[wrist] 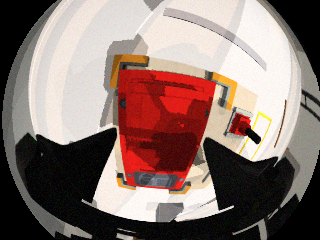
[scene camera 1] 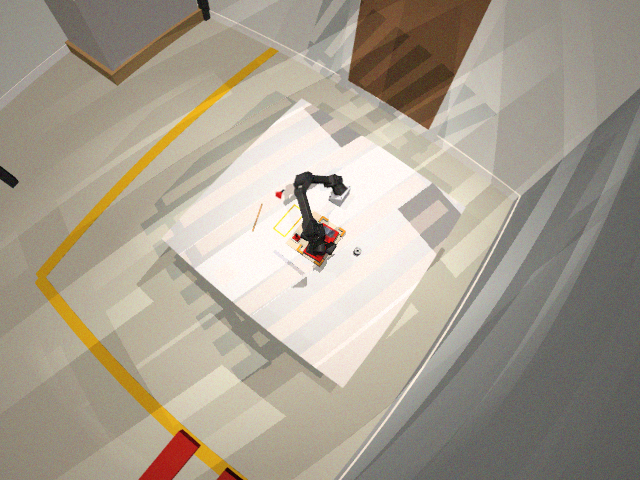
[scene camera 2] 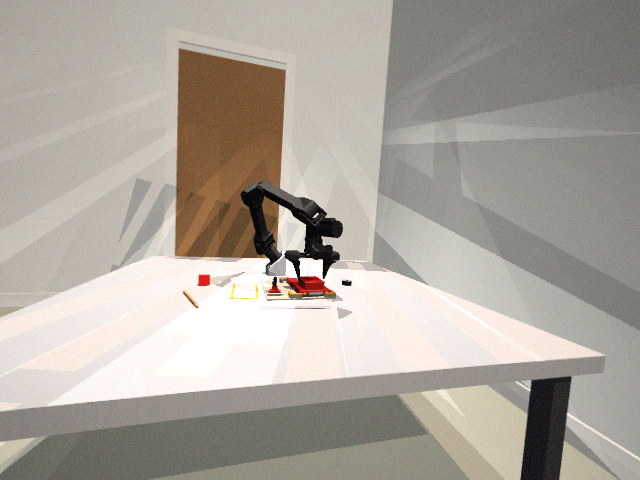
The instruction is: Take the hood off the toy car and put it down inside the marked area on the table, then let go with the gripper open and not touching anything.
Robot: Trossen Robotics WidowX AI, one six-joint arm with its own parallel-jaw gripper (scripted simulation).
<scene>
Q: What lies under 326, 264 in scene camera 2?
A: My gripper.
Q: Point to a red hood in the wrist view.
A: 163, 122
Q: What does my gripper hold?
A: Nothing.
</scene>
